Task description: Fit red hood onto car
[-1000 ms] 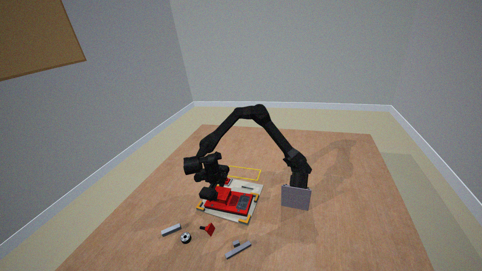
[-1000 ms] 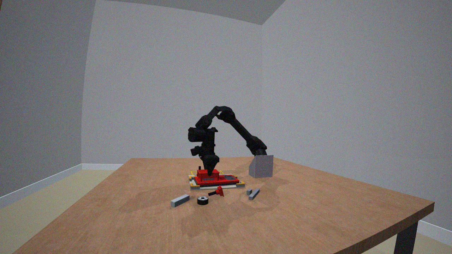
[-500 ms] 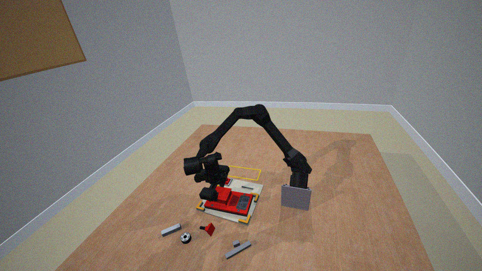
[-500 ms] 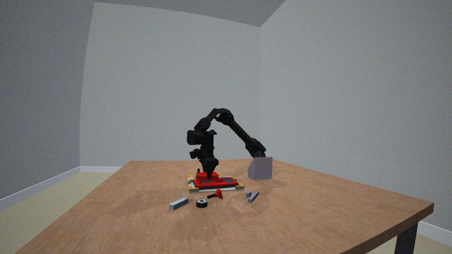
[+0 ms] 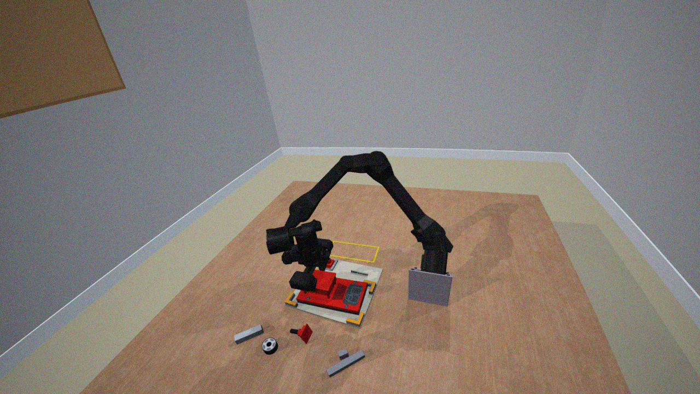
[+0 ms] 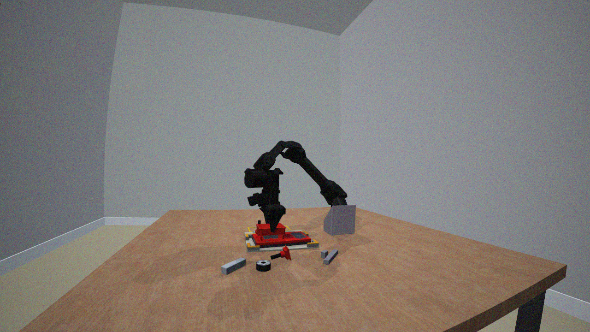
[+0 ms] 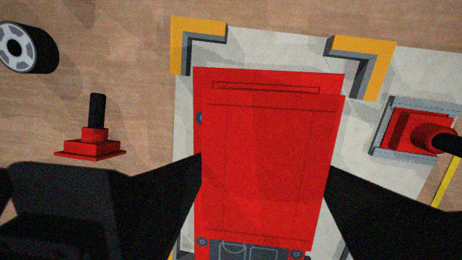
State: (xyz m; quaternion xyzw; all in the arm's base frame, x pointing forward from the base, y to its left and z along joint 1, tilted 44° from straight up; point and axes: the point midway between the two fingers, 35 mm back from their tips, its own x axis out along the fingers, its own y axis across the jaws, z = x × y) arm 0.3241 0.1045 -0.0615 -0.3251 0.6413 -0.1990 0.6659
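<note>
Right now my gripper tip is right at the red hood. Round my gripper tip: grey engine block (30 mm below); black wheel (210 mm to the left, 50 mm below, 30 mm ahead).
</note>
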